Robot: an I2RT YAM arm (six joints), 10 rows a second.
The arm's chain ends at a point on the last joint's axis. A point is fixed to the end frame.
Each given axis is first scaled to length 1.
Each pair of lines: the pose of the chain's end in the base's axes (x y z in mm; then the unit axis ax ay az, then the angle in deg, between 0 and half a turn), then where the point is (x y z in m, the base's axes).
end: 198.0 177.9 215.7 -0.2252 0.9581 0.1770 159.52
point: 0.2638 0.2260 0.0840
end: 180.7 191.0 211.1 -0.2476 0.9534 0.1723 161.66
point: 0.2409 0.2391 0.0767
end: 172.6 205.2 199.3 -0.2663 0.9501 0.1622 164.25
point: 0.2267 0.2509 0.0615
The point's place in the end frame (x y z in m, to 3 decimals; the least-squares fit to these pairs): -0.018 -0.024 0.152
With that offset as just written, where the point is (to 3 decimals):
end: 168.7 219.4 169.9 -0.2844 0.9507 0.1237 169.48
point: 0.213 0.253 0.025
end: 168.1 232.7 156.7 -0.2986 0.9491 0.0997 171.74
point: 0.208 0.258 0.009
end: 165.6 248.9 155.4 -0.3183 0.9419 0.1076 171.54
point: 0.205 0.278 0.009
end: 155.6 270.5 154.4 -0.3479 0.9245 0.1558 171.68
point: 0.189 0.316 0.010
